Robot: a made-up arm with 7 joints. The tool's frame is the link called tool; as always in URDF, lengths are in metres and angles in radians. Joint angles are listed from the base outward. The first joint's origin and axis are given. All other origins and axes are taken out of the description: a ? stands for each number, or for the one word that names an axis. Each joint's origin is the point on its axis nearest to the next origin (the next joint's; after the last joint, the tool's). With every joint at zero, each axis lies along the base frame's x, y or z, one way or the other. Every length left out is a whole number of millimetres.
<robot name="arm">
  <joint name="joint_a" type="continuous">
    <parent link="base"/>
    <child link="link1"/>
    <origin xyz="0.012 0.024 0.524"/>
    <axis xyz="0 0 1"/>
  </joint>
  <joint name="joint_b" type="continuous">
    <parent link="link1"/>
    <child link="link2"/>
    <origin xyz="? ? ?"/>
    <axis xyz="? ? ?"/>
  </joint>
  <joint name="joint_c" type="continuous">
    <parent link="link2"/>
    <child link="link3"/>
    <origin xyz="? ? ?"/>
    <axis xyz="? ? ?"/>
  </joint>
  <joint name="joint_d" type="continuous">
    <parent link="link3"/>
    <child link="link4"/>
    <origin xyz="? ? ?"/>
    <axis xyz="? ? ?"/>
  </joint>
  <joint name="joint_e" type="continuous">
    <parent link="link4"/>
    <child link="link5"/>
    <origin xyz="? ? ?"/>
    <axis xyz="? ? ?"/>
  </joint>
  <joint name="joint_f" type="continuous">
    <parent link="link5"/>
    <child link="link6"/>
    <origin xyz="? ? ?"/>
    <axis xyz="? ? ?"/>
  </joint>
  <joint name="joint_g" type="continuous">
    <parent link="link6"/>
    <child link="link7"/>
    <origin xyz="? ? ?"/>
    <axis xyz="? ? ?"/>
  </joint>
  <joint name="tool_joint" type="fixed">
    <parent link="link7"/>
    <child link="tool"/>
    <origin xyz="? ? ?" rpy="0 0 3.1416"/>
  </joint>
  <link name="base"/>
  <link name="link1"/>
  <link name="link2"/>
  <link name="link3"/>
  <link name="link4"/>
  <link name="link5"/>
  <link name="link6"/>
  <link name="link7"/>
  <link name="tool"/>
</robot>
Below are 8 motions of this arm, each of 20 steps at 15 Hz.
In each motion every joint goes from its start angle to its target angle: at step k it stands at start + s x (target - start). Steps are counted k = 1, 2, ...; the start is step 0. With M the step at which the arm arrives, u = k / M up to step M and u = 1 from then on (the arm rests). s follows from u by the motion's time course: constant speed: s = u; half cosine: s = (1 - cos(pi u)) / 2; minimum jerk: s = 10 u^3 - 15 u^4 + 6 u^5.
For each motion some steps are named. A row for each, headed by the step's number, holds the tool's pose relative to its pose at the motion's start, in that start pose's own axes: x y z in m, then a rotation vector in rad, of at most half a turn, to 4 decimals.
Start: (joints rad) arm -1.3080 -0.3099 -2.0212 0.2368 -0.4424 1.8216 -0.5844
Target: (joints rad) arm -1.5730 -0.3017 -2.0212 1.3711 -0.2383 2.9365 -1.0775
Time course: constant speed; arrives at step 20
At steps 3, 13, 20:
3: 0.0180 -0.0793 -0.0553 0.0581 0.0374 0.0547
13: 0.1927 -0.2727 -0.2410 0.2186 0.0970 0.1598
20: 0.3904 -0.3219 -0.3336 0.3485 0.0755 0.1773

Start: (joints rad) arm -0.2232 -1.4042 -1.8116 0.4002 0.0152 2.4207 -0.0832
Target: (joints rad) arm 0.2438 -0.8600 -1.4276 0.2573 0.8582 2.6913 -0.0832
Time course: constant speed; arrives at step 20
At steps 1, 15, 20:
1: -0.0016 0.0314 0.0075 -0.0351 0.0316 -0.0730
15: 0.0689 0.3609 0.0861 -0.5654 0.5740 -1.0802
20: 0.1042 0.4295 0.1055 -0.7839 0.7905 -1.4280

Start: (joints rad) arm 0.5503 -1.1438 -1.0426 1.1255 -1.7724 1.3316 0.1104
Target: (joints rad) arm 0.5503 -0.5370 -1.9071 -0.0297 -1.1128 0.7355 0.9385
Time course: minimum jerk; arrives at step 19
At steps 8, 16, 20:
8: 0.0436 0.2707 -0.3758 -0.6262 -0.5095 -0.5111
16: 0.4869 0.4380 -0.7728 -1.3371 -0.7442 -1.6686
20: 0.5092 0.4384 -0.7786 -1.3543 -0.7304 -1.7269

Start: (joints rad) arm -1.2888 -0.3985 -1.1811 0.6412 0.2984 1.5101 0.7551
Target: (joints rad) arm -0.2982 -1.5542 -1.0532 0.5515 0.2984 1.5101 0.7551
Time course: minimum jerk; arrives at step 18
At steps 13, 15, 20:
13: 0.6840 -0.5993 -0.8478 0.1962 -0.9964 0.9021
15: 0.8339 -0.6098 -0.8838 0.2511 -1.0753 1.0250
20: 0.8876 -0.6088 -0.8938 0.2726 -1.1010 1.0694

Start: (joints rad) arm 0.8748 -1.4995 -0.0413 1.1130 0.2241 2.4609 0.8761
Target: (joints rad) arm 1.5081 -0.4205 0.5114 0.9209 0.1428 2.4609 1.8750
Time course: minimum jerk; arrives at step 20
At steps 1, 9, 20:
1: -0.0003 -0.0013 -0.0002 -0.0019 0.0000 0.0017
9: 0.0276 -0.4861 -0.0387 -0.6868 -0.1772 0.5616
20: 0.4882 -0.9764 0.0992 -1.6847 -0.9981 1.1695

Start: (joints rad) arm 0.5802 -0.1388 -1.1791 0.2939 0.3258 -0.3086 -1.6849
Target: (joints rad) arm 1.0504 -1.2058 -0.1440 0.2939 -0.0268 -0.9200 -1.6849
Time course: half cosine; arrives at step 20
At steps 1, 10, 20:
1: -0.0055 0.0027 0.0077 0.0086 0.0033 0.0082
10: -0.3856 -0.0724 0.6598 0.7132 0.1565 0.6809
20: -0.5818 -0.6074 1.1006 1.4143 0.0497 1.3633

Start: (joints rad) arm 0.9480 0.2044 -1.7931 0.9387 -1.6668 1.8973 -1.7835
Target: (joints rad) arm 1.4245 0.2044 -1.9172 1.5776 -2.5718 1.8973 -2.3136
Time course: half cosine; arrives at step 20
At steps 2, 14, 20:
2: -0.0031 0.0097 0.0096 0.0242 0.0194 -0.0135
14: 0.0839 0.3399 0.2850 0.8471 0.3351 -0.7110
20: 0.1628 0.4119 0.3389 1.0741 0.2956 -0.9571

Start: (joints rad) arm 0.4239 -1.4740 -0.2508 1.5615 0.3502 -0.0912 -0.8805
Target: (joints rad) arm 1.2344 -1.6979 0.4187 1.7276 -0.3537 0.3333 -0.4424
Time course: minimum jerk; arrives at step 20
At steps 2, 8, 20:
2: -0.0009 -0.0037 0.0054 0.0006 -0.0105 -0.0086
8: -0.0778 -0.1383 0.1834 0.0494 -0.3619 -0.3373
20: -0.5050 -0.3692 0.3654 0.4102 -0.9637 -1.0144

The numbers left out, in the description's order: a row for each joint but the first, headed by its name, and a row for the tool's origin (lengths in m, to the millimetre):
joint_b: xyz 0.007 -0.104 0, axis 0 -1 0
joint_c: xyz 0.011 0 0.456, axis 0 0 1
joint_d: xyz 0.022 0.058 0, axis 0 1 0
joint_e: xyz -0.007 0 0.494, axis 0 0 1
joint_f: xyz -0.01 -0.123 0, axis 0 -1 0
joint_g: xyz 0.03 0 0.138, axis 1 0 0
tool: xyz 0 -0.015 -0.011

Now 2 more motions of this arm.
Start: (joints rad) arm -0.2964 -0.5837 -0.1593 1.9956 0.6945 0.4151 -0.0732
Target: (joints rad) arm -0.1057 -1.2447 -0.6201 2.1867 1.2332 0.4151 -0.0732
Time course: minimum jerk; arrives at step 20
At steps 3, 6, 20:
3: -0.0093 0.0101 0.0011 -0.0248 -0.0103 0.0035
6: -0.0539 0.0617 0.0014 -0.1537 -0.0557 0.0167
20: -0.1850 0.3326 -0.1343 -0.9400 -0.0305 -0.0619

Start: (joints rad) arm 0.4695 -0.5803 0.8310 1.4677 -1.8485 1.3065 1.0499
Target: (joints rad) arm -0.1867 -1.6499 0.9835 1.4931 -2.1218 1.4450 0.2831
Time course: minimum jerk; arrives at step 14
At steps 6, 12, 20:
6: -0.1138 0.1077 -0.2506 0.0376 -0.2248 0.1062
12: -0.1110 0.1670 -0.6531 -0.0669 -0.3004 0.2922
20: -0.1080 0.1660 -0.6660 -0.0733 -0.2962 0.2961

